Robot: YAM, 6 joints.
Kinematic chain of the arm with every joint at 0, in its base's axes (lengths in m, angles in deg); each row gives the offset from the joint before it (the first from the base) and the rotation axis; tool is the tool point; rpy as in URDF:
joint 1: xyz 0 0 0.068 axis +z
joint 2: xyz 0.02 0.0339 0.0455 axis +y
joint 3: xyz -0.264 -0.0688 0 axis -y
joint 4: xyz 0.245 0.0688 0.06 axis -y
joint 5: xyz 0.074 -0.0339 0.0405 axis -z
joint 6: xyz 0.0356 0 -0.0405 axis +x
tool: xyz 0 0 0 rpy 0 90 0
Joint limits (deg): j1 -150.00..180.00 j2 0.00..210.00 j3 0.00..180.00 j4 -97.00..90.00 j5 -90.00..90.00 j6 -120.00..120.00
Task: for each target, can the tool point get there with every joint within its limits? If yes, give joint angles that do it. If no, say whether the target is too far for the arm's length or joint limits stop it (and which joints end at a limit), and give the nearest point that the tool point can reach.
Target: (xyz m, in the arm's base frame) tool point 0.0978 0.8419 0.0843
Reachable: no: too far | nearest point 0.0745 0.6411 0.0914 | short by 0.202 m
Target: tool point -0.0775 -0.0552 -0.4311
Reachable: no: joint limits stop it (at a limit: joint 2) | nearest point -0.0998 -0.0711 -0.3576 | short by 0.078 m
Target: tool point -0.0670 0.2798 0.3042
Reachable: yes | joints 106.06 70.85 49.60 7.30 21.42 39.75
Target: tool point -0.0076 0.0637 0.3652
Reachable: yes | joints 118.23 36.26 65.12 -77.18 41.22 -97.50
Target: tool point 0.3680 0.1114 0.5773
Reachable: yes | joints 17.19 115.65 130.30 60.37 3.80 41.91
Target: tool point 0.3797 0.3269 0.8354
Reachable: no: too far | nearest point 0.2782 0.2395 0.6343 | short by 0.242 m
